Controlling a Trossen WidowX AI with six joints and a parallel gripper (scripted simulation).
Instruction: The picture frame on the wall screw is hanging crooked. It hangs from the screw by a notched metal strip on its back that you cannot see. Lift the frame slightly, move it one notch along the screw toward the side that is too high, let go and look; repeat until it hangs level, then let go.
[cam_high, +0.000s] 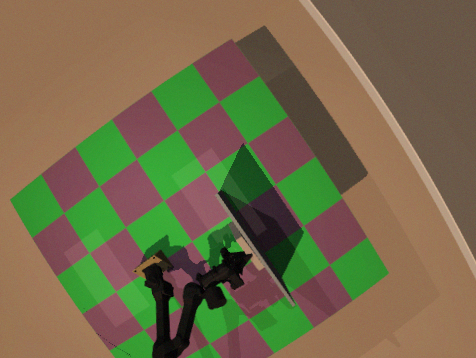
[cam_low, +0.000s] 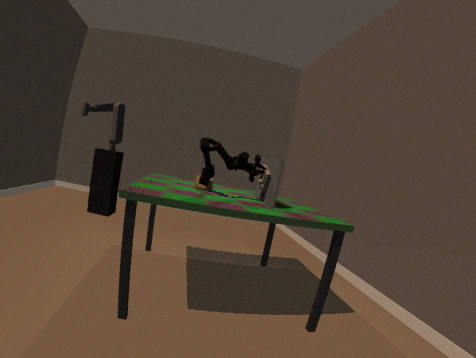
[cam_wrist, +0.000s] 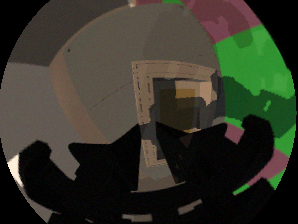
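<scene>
The picture frame lies 50 mm below my gripper tip and 20 mm to the left of it. From my gripper tip the other things lie so: grey wall panel (60 mm below, 20 mm ahead, 10 mm to the left).
</scene>
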